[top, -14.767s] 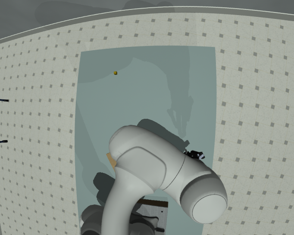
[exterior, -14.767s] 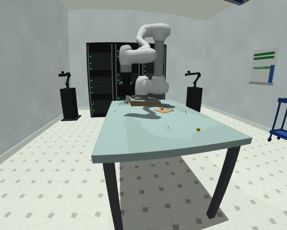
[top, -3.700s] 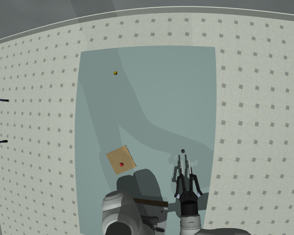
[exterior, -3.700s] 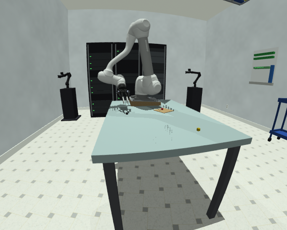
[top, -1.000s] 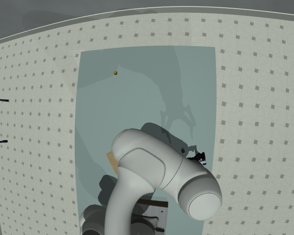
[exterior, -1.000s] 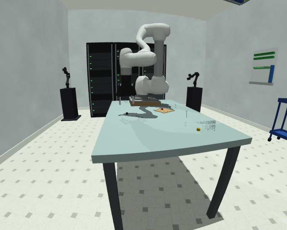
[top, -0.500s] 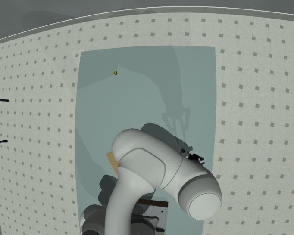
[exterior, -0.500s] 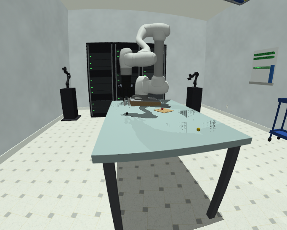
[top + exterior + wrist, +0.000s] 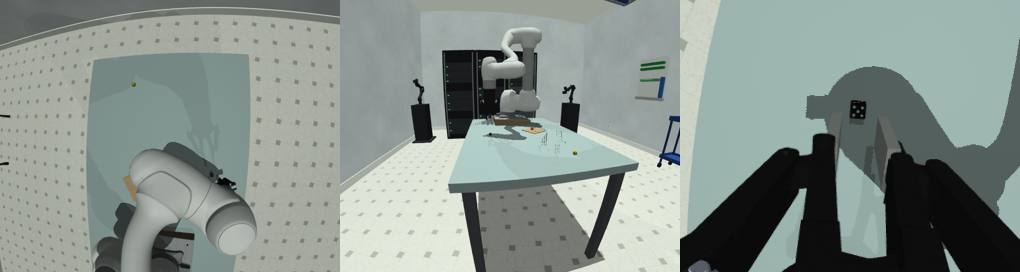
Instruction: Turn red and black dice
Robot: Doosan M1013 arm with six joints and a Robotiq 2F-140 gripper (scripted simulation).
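Right now my hand is 10 cm above the black die. From my hand the other things lie so: tan mat (35 cm to the left, 11 cm below, 8 cm behind); then yellow die (44 cm ahead, 40 cm to the left, 10 cm below); then red die (34 cm to the left, 10 cm below, 10 cm behind).
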